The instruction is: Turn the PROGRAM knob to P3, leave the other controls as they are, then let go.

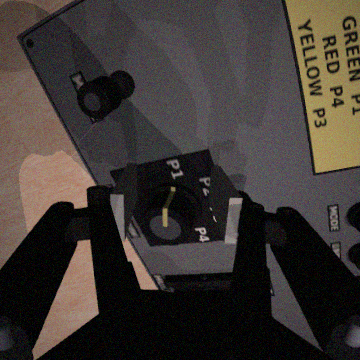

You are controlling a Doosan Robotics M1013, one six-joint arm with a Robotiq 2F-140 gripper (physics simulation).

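Places are measured from the arm's base along level axes (x ahead, y left, z up), in centimetres.
Pixels of known places: gripper, fingertip midpoint: (173, 181).
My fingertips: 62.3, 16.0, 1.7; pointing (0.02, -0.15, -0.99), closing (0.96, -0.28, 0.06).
For each thing: its top centre in the pictures, then the offset to it from my fingertips, as dx, dy, dz. "spot": a spot on its surface instead. Level surfaces: height alone.
- PROGRAM knob, top centre: (165, 231) -1.8, -3.9, +1.1
- black dial plate, surface spot: (195, 160) spot: +2.2, +0.9, -1.1
- grey panel, surface height: dz +0.9
- black knob, top centre: (90, 102) -3.6, +8.0, +2.0
- yellow card, surface spot: (305, 90) spot: +10.5, +5.4, +2.1
- MODE label, top centre: (334, 219) +12.8, -6.2, +2.6
- dark slot, surface spot: (200, 281) spot: -0.2, -13.8, -1.6
The PROGRAM knob (165, 227) is a dark round knob with a yellow pointer line, on a black dial plate (195, 160) marked P1, P2 and P4. The pointer line runs up toward the P1 mark. Where P3 would be, at the right between P2 and P4, the lettering is too broken to read. My gripper (173, 181) is open, with one finger pad to the left and the other to the right of the knob. A gap shows between each pad and the knob, and nothing is held. The fingers cover parts of the plate's sides.
The grey panel (270, 150) carries another black knob (95, 100) at the upper left, a yellow card (305, 90) with colour and P-number text at the upper right, and dark round parts beside the MODE label (333, 218) at the right edge. A dark slot (200, 281) lies below the dial plate.
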